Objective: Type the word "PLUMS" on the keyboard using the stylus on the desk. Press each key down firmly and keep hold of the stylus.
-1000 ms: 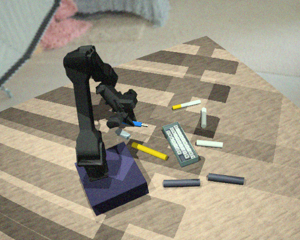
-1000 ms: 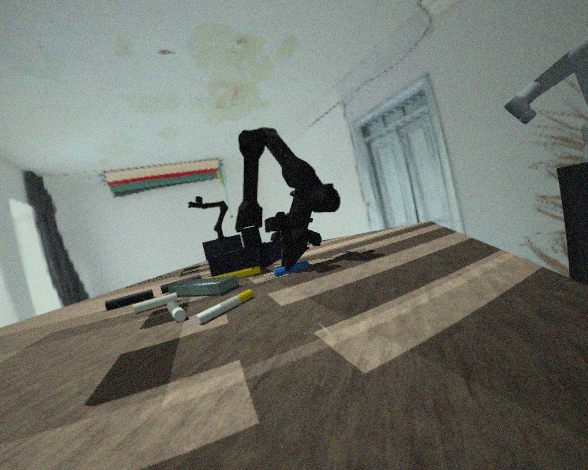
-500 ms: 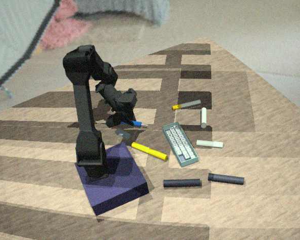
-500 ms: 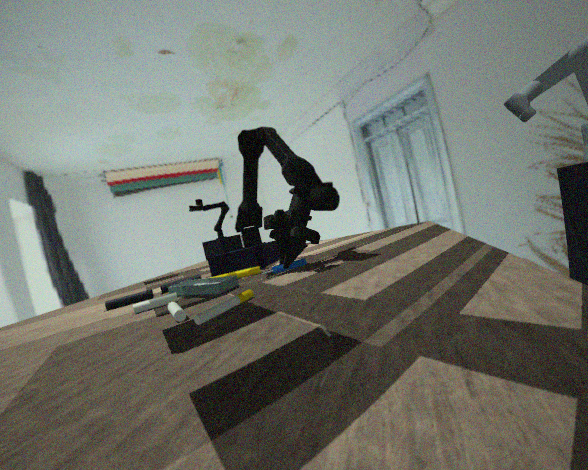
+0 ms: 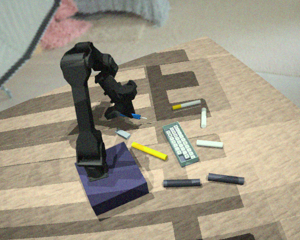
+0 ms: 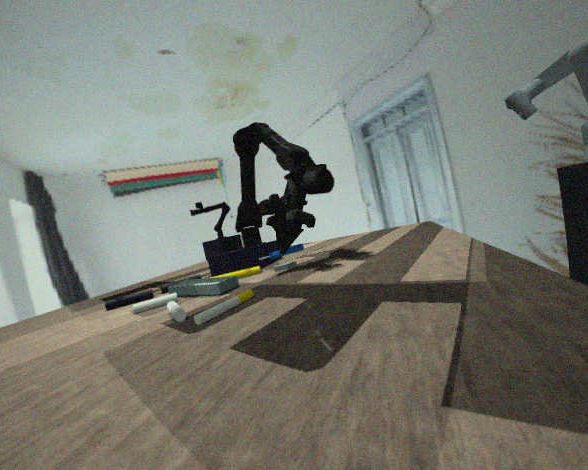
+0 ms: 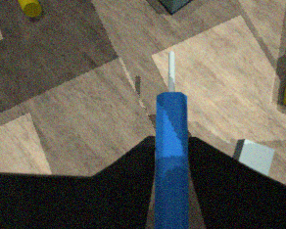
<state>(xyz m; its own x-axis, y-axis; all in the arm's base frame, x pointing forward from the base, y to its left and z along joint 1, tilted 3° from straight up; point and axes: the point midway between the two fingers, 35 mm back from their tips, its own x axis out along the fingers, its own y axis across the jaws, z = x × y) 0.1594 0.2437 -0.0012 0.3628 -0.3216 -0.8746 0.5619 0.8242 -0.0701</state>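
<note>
Right now the thin grey tip is 40 mm ahead of my gripper tip and 30 mm to the right of it. Round my gripper tip: grey block (60 mm behind, 30 mm to the right, 50 mm below); yellow marker (20 mm ahead, 160 mm to the right, 40 mm below); blue stylus (10 mm ahead, 10 mm to the right).
</note>
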